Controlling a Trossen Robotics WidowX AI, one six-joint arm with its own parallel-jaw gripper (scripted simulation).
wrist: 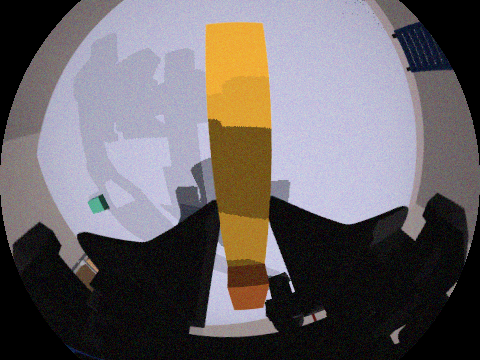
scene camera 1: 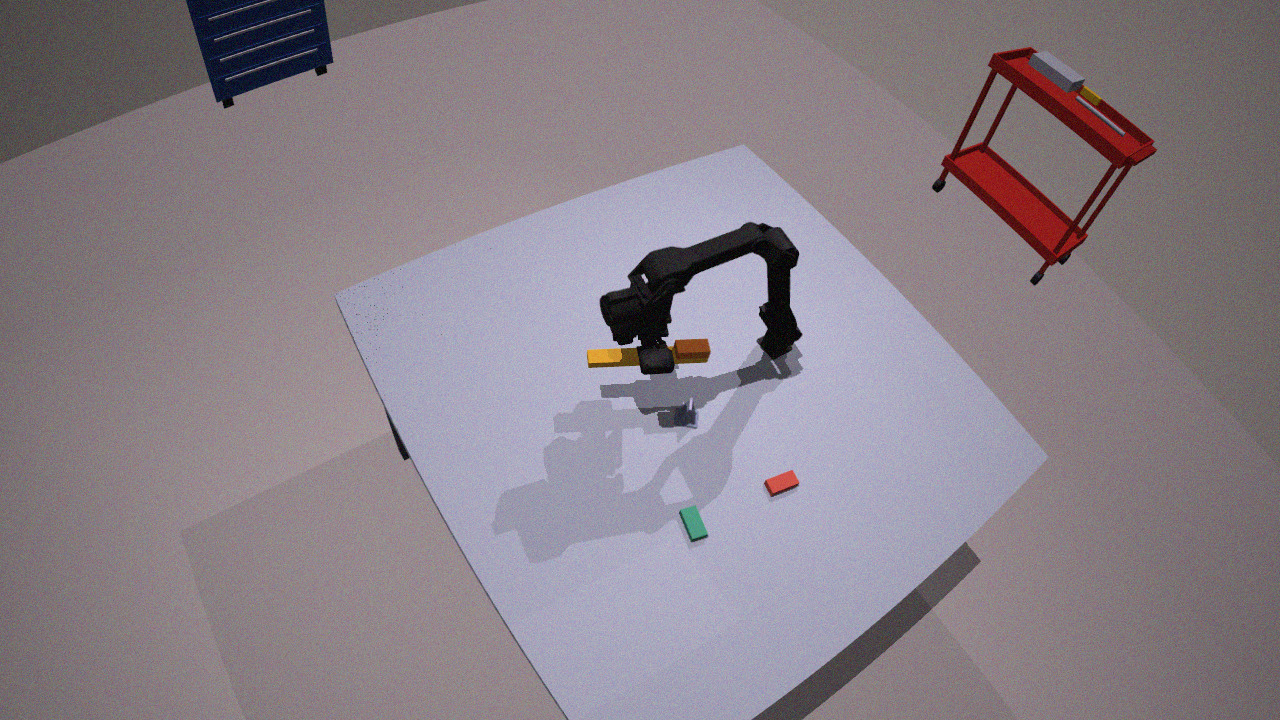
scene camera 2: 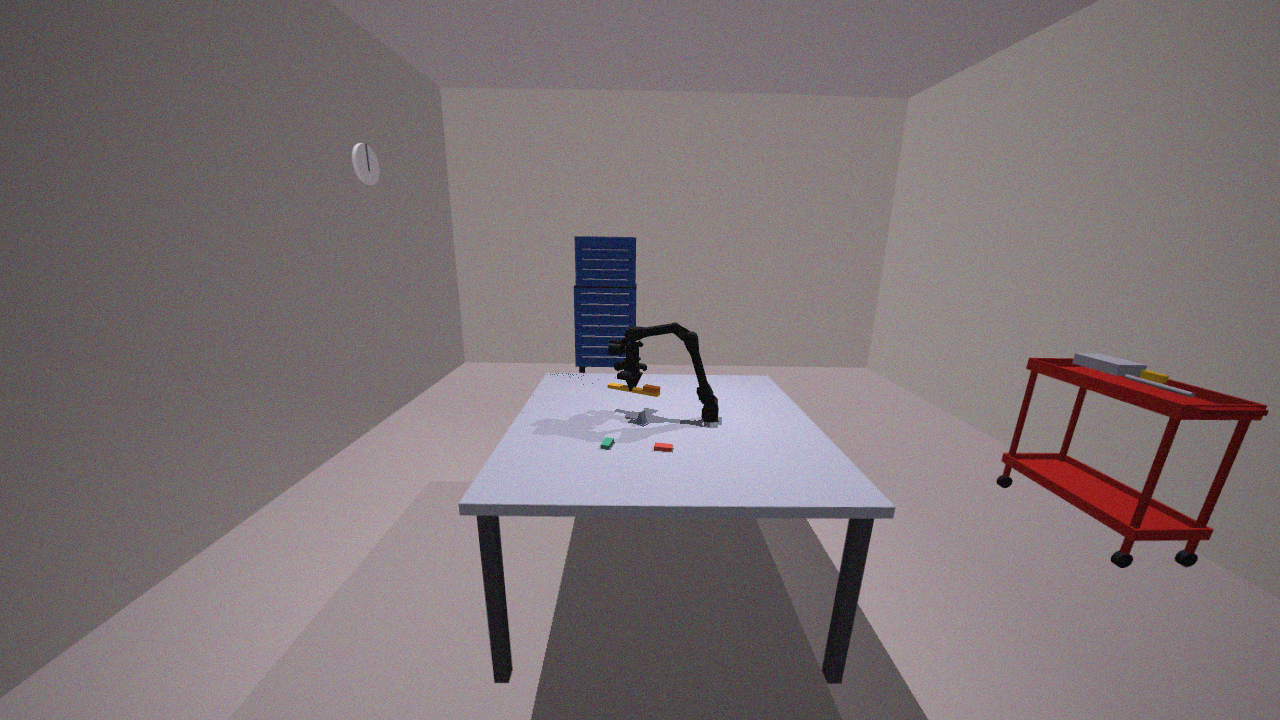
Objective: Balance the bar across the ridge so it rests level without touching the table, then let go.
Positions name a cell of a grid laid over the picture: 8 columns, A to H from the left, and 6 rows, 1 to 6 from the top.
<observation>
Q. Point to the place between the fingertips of my gripper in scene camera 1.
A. E3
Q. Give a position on a yellow bar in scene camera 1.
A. D3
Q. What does my gripper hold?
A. A yellow bar.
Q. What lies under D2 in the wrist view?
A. A yellow bar.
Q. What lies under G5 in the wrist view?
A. My gripper.
</observation>
